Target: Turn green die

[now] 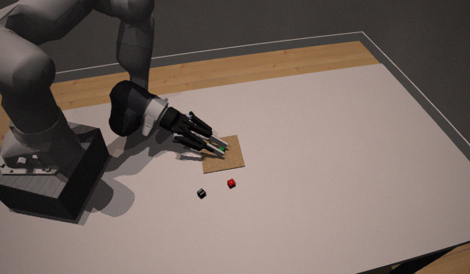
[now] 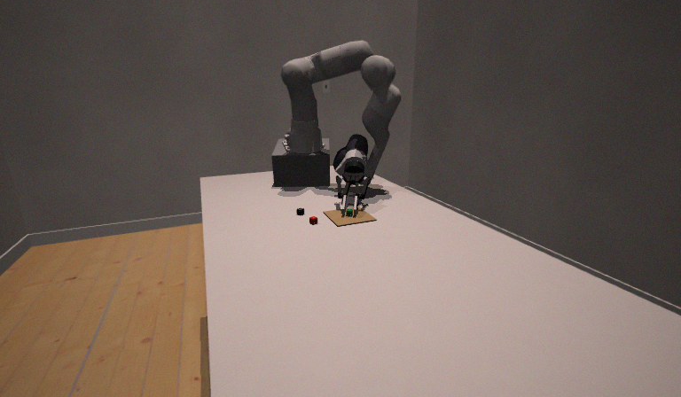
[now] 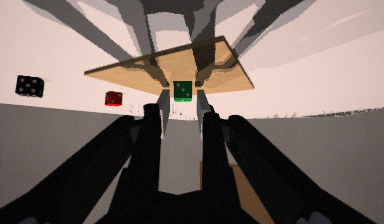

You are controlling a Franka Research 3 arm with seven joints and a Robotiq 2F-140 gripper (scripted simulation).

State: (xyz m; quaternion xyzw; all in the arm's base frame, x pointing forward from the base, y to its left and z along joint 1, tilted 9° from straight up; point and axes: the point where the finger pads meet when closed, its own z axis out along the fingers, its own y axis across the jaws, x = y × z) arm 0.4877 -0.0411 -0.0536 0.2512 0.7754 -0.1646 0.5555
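Now: hand 20 mm above the green die, 10 mm to the left of it and 10 mm short of it. From my hand the other things lie so: tan mat: 30 mm below, 10 mm to the right, 10 mm ahead; then black die: 150 mm to the right, 90 mm behind, 30 mm below; then red die: 140 mm to the right, 30 mm below, 10 mm ahead.
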